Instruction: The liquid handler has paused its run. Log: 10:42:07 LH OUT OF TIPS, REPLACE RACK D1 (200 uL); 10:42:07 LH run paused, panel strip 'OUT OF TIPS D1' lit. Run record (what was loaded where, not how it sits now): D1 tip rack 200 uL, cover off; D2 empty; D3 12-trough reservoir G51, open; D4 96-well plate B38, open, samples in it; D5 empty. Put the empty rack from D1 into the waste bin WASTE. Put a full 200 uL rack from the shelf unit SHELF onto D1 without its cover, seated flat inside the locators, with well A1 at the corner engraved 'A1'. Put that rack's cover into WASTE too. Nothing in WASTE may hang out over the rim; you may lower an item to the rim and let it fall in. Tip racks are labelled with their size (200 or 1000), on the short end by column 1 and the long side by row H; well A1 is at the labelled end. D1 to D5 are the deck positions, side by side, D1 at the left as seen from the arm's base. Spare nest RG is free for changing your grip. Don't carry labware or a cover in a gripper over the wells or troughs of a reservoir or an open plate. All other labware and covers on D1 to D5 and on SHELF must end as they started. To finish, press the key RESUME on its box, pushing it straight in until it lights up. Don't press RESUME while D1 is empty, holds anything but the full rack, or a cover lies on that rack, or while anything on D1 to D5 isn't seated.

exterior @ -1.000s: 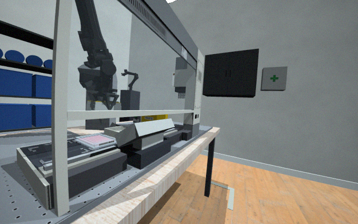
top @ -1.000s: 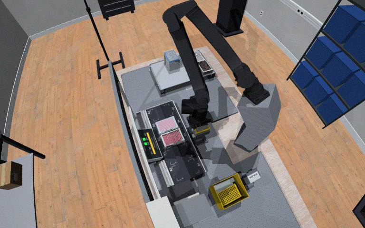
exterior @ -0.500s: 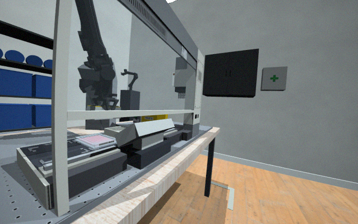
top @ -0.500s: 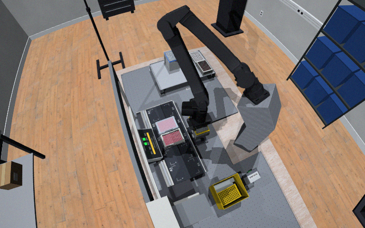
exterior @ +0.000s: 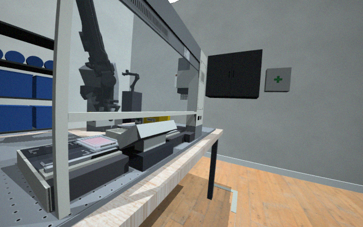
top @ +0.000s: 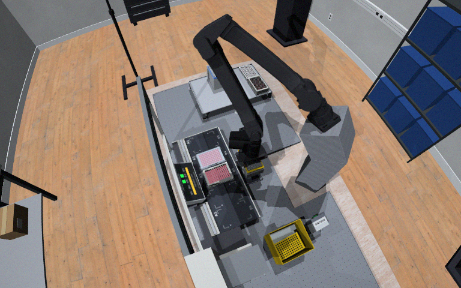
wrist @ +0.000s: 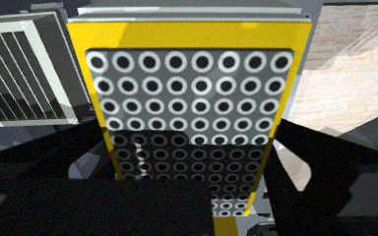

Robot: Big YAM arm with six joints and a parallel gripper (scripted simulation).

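Now: hand 110 mm above the spare nest. Round my hand: clear tip-rack cover: 350 mm to the left, 70 mm below, 40 mm ahead; then pink plate: 150 mm ahead, 130 mm to the right, 70 mm below; then frame bar: 350 mm ahead, 50 mm above.
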